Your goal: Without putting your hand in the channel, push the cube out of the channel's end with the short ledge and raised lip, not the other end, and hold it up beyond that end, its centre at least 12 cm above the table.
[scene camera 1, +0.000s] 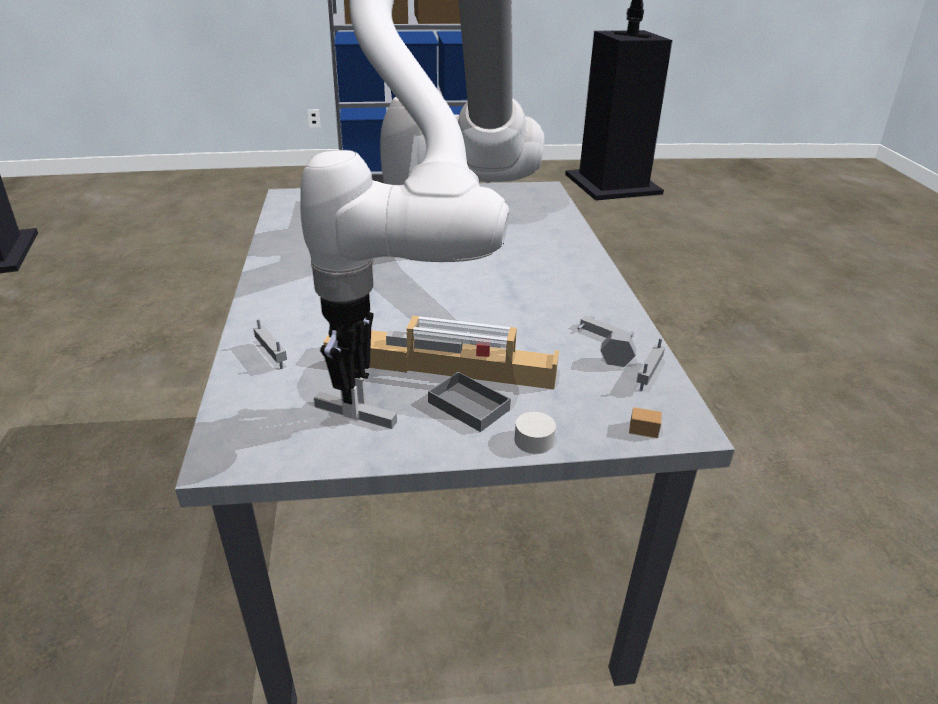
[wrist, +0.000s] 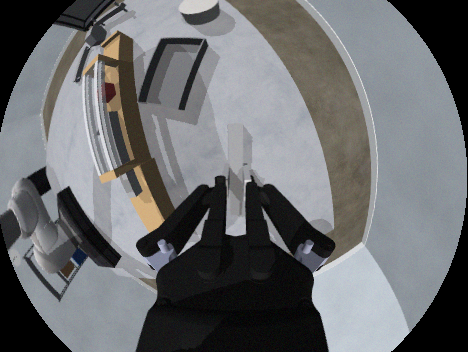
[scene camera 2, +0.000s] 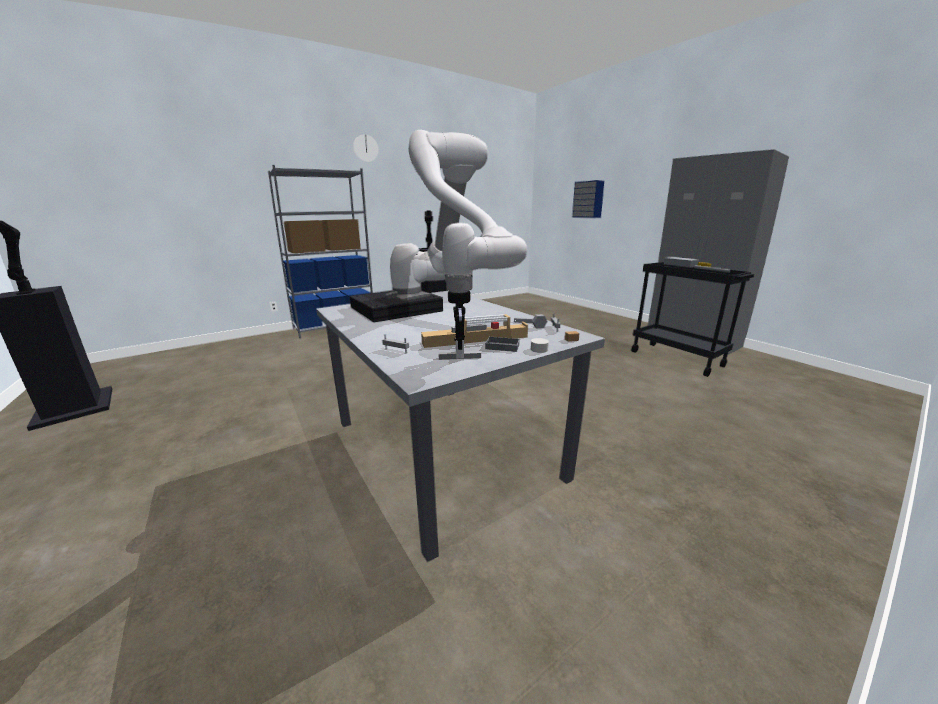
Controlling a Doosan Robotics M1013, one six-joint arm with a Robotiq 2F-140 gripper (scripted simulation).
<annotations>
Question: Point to a grey hexagon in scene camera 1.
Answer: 618, 349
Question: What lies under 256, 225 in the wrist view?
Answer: My gripper.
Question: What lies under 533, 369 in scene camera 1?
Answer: A wooden channel.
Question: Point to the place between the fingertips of my gripper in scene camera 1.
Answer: At 355, 412
</annotations>
